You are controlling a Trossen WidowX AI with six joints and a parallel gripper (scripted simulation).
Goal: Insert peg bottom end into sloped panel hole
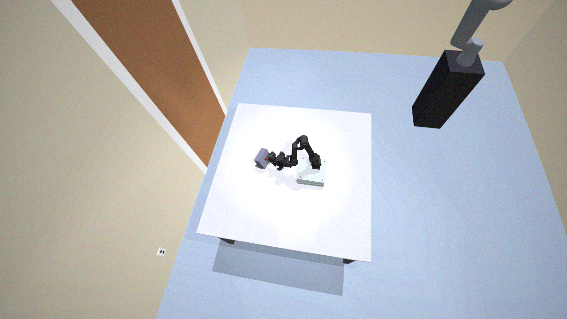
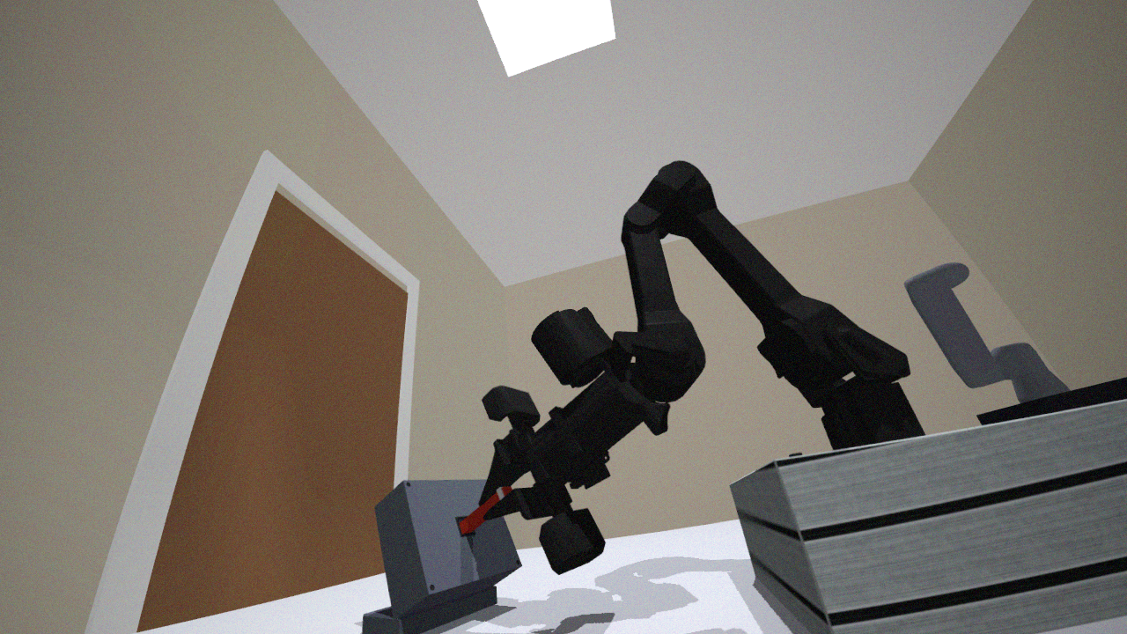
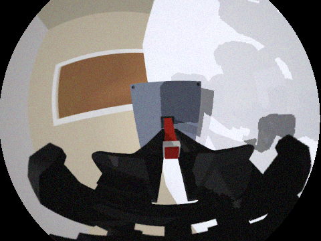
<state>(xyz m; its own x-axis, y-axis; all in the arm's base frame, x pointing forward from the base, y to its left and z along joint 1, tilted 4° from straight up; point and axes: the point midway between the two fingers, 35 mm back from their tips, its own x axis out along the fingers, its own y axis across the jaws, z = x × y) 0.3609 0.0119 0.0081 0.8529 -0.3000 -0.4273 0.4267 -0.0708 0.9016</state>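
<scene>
My gripper tip is 5 cm short of the sloped panel, 2 cm to the left of it and 2 cm above it. Round my gripper tip: red peg 1 cm behind, 1 cm above.
</scene>
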